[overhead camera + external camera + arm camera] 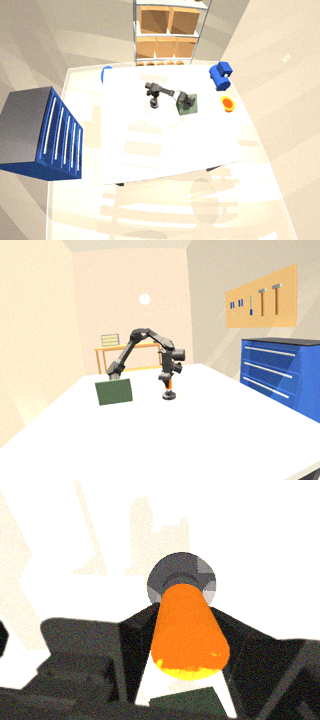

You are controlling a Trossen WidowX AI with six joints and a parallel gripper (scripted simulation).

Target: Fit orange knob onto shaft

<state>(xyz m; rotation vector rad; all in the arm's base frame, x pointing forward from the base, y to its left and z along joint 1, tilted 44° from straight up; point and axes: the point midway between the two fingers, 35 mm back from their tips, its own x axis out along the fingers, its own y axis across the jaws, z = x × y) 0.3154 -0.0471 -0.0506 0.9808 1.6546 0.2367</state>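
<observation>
My gripper tip is now 3 cm below the orange knob. The rest, counted from my gripper tip: round grey pedestal: 4 cm below.
</observation>
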